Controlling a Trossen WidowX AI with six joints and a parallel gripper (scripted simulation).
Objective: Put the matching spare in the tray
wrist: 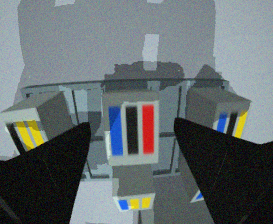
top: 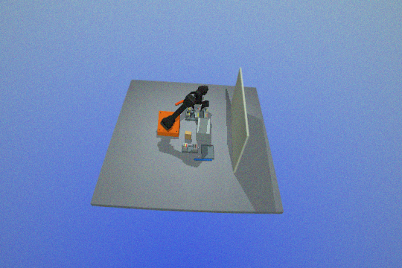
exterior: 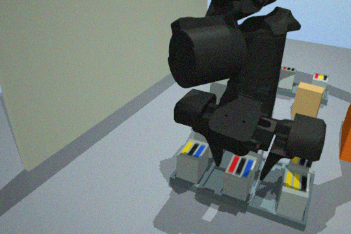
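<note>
The rack lies 4 cm below my gripper tip and 3 cm to the right of it. Also, from my gripper tip: black disc (13 cm to the left, 5 cm behind, 3 cm below); then mounted unit (21 cm to the right, 7 cm ahead, 1 cm above); then brown box (29 cm to the right, 4 cm behind, 1 cm below).
</note>
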